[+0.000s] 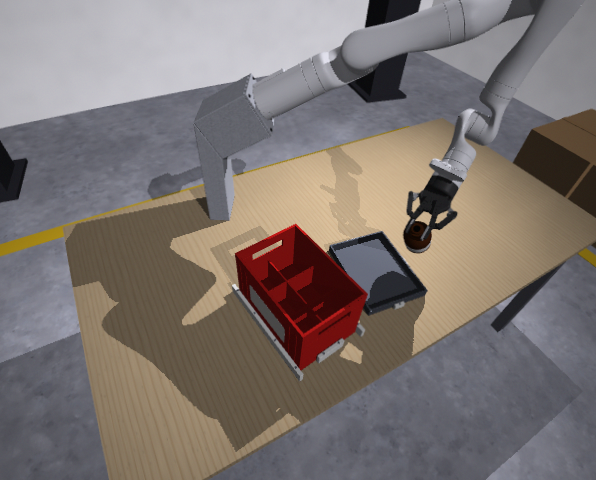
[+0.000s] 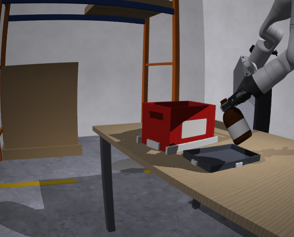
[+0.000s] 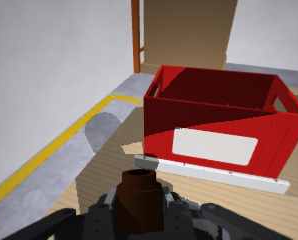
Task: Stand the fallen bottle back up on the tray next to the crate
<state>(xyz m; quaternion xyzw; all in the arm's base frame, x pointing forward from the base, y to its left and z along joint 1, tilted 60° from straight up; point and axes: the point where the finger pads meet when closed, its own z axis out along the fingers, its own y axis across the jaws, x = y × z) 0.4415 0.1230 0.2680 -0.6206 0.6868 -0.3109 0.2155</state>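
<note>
My hand is 40 mm above the brown bottle, 20 mm to the right of it and 20 mm past it. Round my hand: dark grey tray (190 mm below, 50 mm to the right, 40 mm behind); red crate (330 mm to the right, 120 mm below, 10 mm ahead).
</note>
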